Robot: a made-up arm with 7 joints. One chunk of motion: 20 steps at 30 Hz.
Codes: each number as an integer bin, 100 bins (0 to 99) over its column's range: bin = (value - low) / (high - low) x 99, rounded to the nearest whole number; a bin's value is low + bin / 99 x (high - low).
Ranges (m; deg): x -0.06..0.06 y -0.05..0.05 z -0.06..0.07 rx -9..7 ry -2..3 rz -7..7
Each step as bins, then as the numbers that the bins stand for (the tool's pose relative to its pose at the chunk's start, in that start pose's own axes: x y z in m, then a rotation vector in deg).
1 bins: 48 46 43 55 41 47
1 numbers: -0.0018 -0.0035 -0.0035 -0.11 0.07 -0.35
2 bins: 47 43 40 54 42 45
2 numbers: -0.0030 -0.0066 -0.0075 -0.27 0.12 -0.64
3 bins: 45 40 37 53 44 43
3 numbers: -0.0055 -0.0096 -0.0114 -0.43 0.22 -0.92
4 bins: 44 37 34 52 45 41
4 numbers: -0.0067 -0.0126 -0.0154 -0.60 0.27 -1.20
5 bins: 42 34 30 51 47 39
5 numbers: -0.0091 -0.0157 -0.0206 -0.76 0.37 -1.48
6 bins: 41 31 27 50 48 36
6 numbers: -0.0103 -0.0187 -0.0245 -0.92 0.42 -1.91
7 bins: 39 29 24 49 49 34
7 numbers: -0.0127 -0.0207 -0.0285 -1.08 0.47 -2.19
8 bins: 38 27 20 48 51 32
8 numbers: -0.0139 -0.0227 -0.0337 -1.24 0.58 -2.47
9 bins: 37 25 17 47 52 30
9 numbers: -0.0152 -0.0247 -0.0377 -1.40 0.63 -2.76
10 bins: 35 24 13 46 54 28
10 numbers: -0.0176 -0.0258 -0.0429 -1.57 0.73 -3.04
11 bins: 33 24 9 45 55 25
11 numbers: -0.0200 -0.0258 -0.0482 -1.73 0.78 -3.46
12 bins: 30 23 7 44 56 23
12 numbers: -0.0236 -0.0268 -0.0508 -1.89 0.83 -3.75
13 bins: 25 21 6 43 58 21
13 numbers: -0.0297 -0.0288 -0.0521 -2.05 0.93 -4.03
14 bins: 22 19 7 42 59 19
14 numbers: -0.0333 -0.0308 -0.0508 -2.21 0.98 -4.31
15 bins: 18 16 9 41 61 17
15 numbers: -0.0382 -0.0338 -0.0482 -2.37 1.08 -4.60
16 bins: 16 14 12 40 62 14
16 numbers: -0.0406 -0.0359 -0.0442 -2.54 1.13 -5.02
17 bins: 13 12 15 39 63 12
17 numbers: -0.0442 -0.0379 -0.0403 -2.70 1.18 -5.30
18 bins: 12 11 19 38 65 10
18 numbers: -0.0455 -0.0389 -0.0351 -2.86 1.28 -5.59
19 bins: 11 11 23 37 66 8
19 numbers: -0.0467 -0.0389 -0.0298 -3.02 1.33 -5.87
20 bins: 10 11 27 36 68 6
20 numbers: -0.0479 -0.0389 -0.0245 -3.18 1.43 -6.15
